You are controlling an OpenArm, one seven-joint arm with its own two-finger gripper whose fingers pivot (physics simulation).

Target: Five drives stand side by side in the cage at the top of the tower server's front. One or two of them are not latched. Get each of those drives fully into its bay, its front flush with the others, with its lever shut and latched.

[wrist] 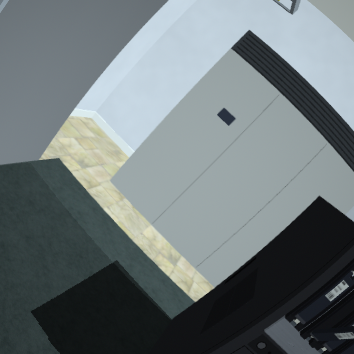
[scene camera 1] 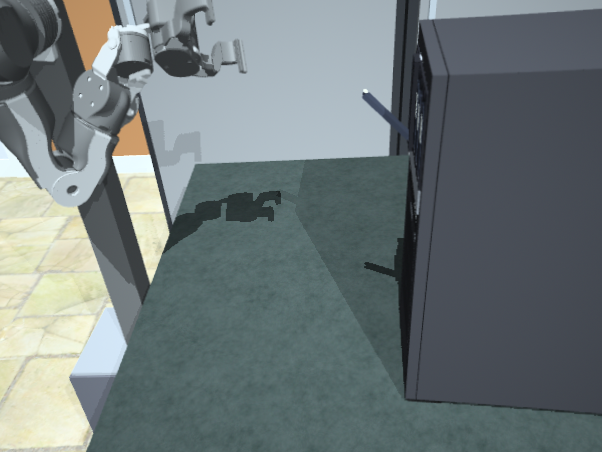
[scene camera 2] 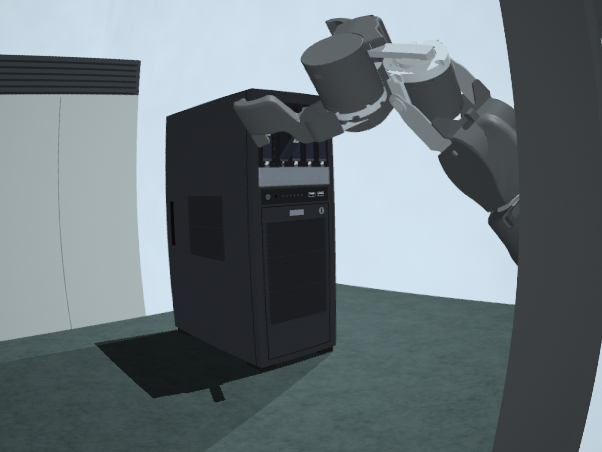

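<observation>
The dark tower server (scene camera 1: 510, 225) (scene camera 2: 210, 175) (wrist: 290, 255) stands upright on the table. Its cage holds the drives side by side above a silver strip (scene camera 2: 294, 177) (wrist: 287, 336). One drive's lever (scene camera 1: 385, 112) (scene camera 2: 288, 151) (wrist: 344, 335) is swung open and slants up and outward from the front; it belongs to the second drive from the left in the scene camera 2 view. The leftmost drive (scene camera 2: 267, 151) (wrist: 330, 295) has its lever upright against the front. My gripper (scene camera 1: 226, 35) (scene camera 2: 282, 62) is open and empty, well in front of the cage and high up. It hides the drives' upper parts in the scene camera 2 view.
The green table (scene camera 1: 240, 300) (scene camera 2: 400, 400) (wrist: 40, 225) bears the server. A pale cabinet (scene camera 2: 95, 200) (wrist: 200, 165) stands behind the server. A dark post (scene camera 2: 550, 225) rises at the right of the scene camera 2 view. Air separates the gripper from the open lever.
</observation>
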